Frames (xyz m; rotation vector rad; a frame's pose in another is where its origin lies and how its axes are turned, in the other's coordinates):
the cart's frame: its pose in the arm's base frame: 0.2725 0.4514 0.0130 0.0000 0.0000 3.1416
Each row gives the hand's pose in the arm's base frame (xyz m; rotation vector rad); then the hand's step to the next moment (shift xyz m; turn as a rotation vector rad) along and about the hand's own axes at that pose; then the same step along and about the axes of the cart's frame.
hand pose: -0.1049 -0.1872 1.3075 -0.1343 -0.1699 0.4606
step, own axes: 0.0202 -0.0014 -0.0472 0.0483 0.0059 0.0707
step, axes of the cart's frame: -0.0275 -0.0036 -0.0432 -0.0264 -0.0335 0.0745
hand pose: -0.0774 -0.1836 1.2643 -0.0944 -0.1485 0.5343
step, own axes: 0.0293 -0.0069 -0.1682 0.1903 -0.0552 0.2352
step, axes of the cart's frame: -0.0562 -0.0006 -0.1614 -0.1505 -0.0624 0.2608
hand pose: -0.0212 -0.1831 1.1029 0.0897 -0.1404 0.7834
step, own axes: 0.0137 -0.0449 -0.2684 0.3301 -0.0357 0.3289
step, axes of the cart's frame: -0.0662 -0.0134 -0.2640 -0.2259 -0.1611 0.3761
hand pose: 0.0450 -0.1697 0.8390 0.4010 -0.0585 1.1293
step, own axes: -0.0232 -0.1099 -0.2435 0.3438 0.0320 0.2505
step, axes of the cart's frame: -0.0497 -0.0228 -0.2625 -0.1596 -0.2243 0.3259
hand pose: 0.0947 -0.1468 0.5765 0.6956 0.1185 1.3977
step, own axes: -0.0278 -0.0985 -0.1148 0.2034 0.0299 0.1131
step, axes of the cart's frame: -0.0250 -0.0165 -0.1508 -0.0685 -0.1461 0.1704
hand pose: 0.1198 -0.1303 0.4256 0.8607 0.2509 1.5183
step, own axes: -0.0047 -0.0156 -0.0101 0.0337 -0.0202 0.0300
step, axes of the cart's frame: -0.0050 -0.0016 -0.0184 -0.0377 -0.0247 0.0203
